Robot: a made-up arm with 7 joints.
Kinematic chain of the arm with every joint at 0, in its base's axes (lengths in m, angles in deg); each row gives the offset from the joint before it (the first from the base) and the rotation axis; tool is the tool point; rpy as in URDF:
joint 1: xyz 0 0 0.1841 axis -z
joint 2: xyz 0 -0.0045 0.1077 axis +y
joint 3: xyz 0 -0.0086 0.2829 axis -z
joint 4: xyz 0 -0.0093 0.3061 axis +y
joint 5: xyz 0 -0.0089 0.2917 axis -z
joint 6: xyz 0 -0.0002 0.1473 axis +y
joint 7: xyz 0 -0.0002 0.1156 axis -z
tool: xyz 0 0 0 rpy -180 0 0
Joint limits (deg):
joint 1: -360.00..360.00
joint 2: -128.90..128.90
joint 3: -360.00..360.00
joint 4: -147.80..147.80
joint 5: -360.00..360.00
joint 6: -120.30..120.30
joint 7: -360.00..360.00
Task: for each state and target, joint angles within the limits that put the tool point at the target. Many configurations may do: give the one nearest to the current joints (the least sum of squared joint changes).
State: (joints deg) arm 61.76 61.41 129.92 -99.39 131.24 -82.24 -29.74
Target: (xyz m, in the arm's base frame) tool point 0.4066 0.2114 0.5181
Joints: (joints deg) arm 27.28 33.57 94.42 -132.29 132.87 -78.43 -29.74
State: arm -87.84 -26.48 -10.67 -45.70 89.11 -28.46 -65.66
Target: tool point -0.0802 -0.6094 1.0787
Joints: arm -81.47 -11.73 -5.60 -54.84 88.07 -33.22 -65.66
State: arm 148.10 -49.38 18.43 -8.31 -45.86 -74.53 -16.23
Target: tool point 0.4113 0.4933 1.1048
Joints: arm 136.99 -29.72 15.04 -6.56 -47.66 -87.15 -16.23
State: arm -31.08 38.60 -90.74 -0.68 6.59 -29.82 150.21
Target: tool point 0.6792 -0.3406 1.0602
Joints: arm 2.05 41.11 -90.73 -27.27 6.16 -34.93 150.21
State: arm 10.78 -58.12 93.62 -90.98 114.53 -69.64 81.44
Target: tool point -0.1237 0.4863 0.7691
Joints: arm 16.67 -47.96 102.20 -104.03 111.06 -70.98 81.44
